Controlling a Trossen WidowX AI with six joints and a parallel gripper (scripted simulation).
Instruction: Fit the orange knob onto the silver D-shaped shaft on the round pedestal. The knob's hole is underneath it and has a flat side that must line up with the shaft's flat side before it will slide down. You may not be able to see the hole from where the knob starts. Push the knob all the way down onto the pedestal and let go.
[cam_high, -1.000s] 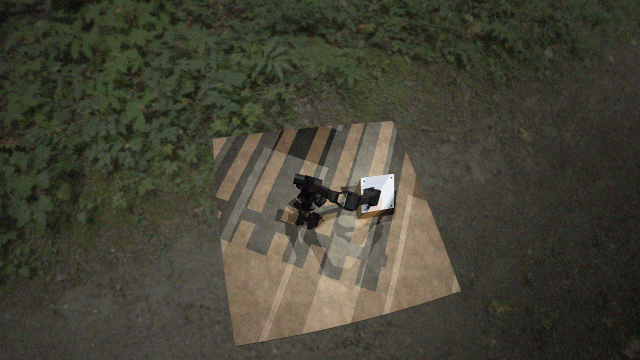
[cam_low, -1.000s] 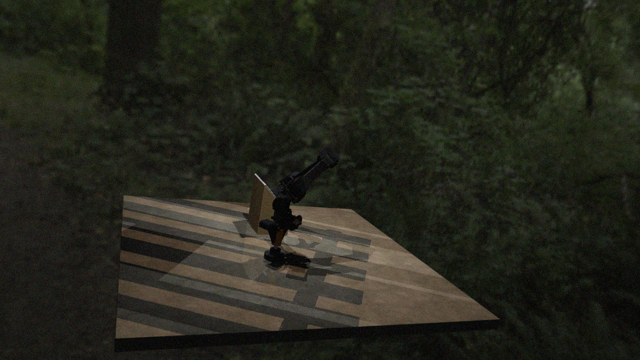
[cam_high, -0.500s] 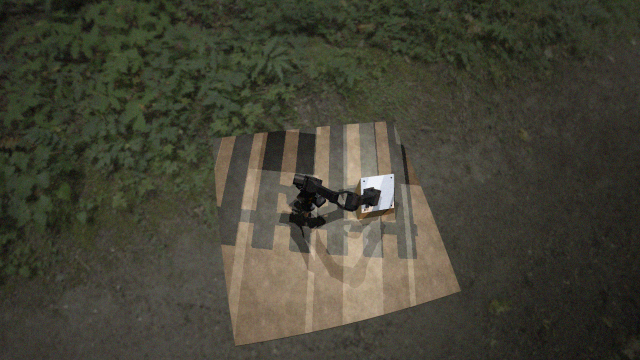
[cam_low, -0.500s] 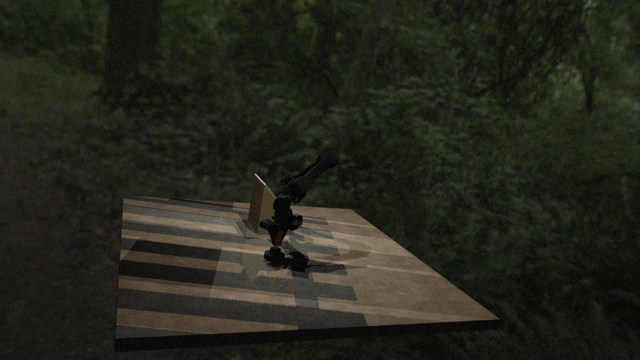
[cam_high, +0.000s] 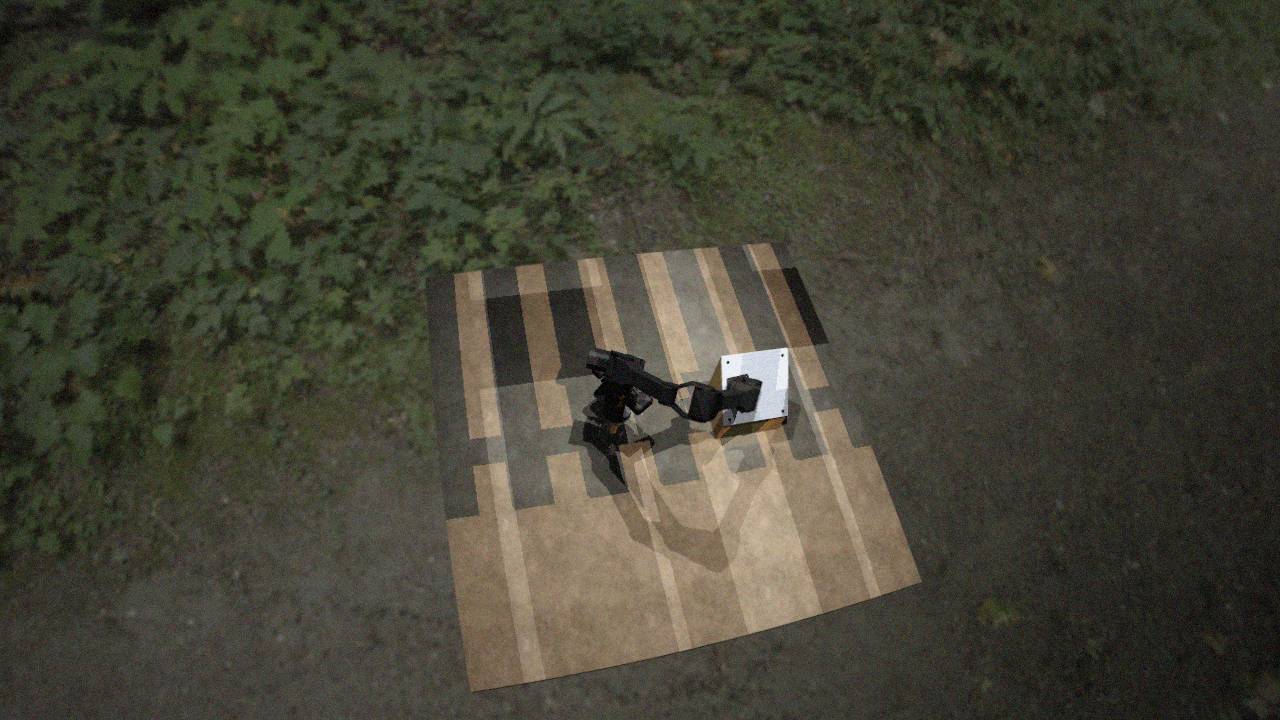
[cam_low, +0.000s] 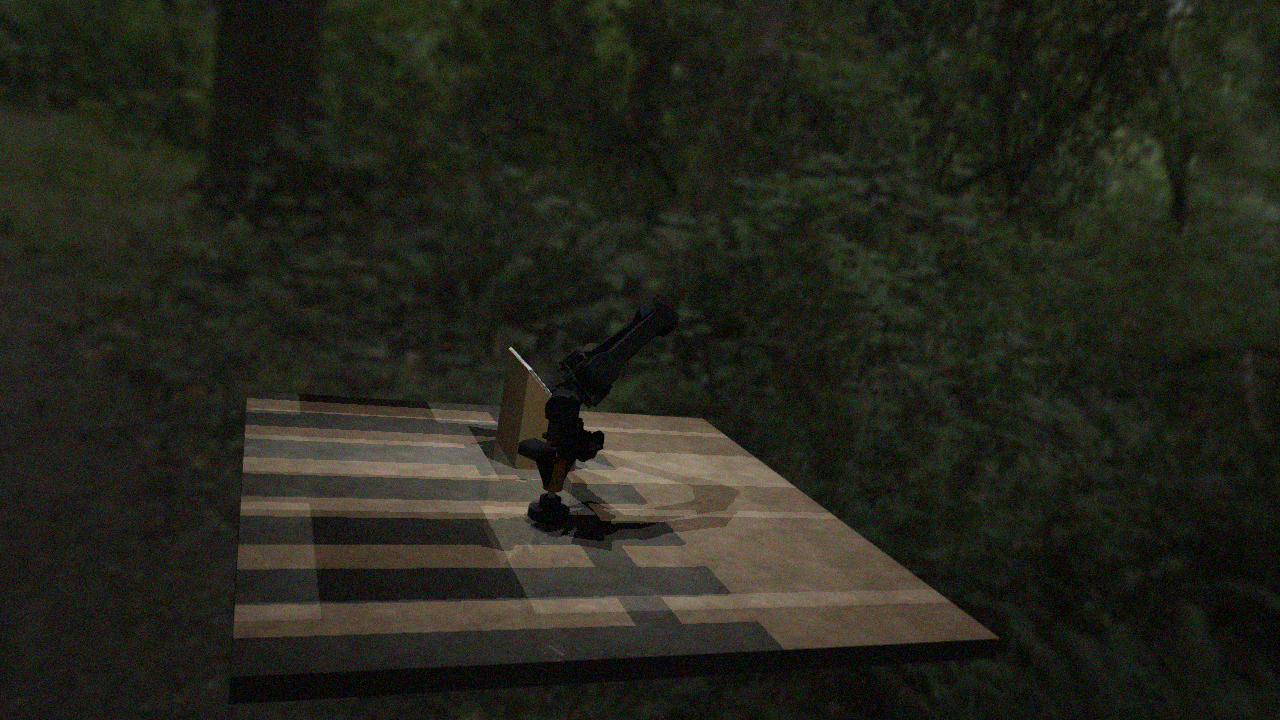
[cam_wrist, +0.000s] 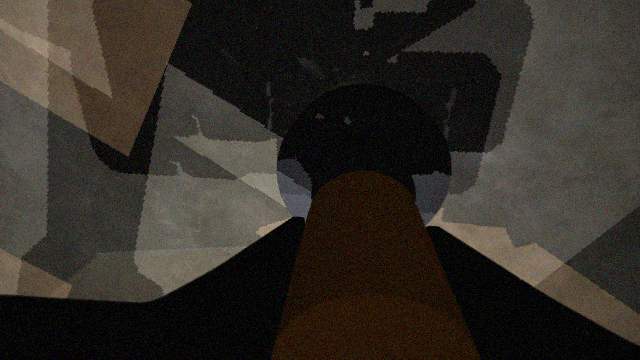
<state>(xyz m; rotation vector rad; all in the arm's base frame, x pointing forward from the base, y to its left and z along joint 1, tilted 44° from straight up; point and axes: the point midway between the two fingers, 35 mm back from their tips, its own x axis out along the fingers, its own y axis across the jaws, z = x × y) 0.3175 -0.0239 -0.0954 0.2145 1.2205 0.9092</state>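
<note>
My gripper tip is 30 mm below the orange knob. From my gripper tip the other things lie so: round dark pedestal: 40 mm below.
</note>
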